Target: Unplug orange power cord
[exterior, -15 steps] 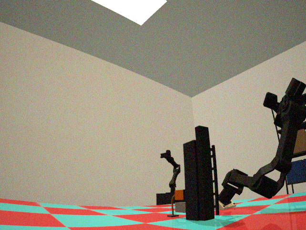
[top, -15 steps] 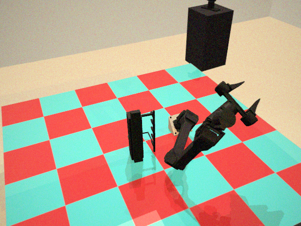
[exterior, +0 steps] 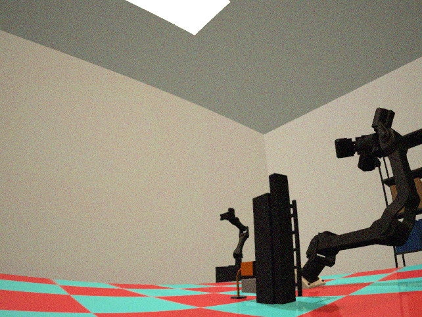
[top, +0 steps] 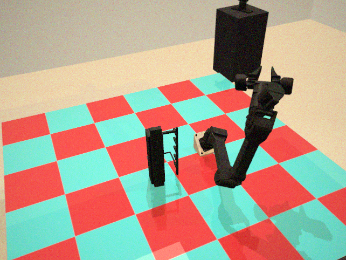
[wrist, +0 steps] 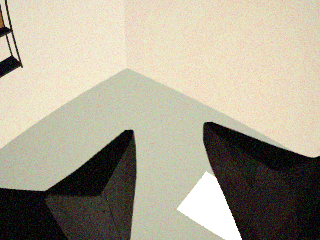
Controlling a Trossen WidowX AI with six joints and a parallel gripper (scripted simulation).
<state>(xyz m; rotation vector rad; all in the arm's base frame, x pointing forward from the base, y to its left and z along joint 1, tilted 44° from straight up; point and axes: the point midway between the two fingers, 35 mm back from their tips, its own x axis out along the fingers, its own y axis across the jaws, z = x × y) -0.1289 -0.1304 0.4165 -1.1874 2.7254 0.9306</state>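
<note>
My gripper tip is now 380 mm short of the orange plug, 170 mm to the left of it and 360 mm above it. From my gripper tip the other things lie so: black slab (410 mm ahead, 80 mm to the right, 310 mm below).
</note>
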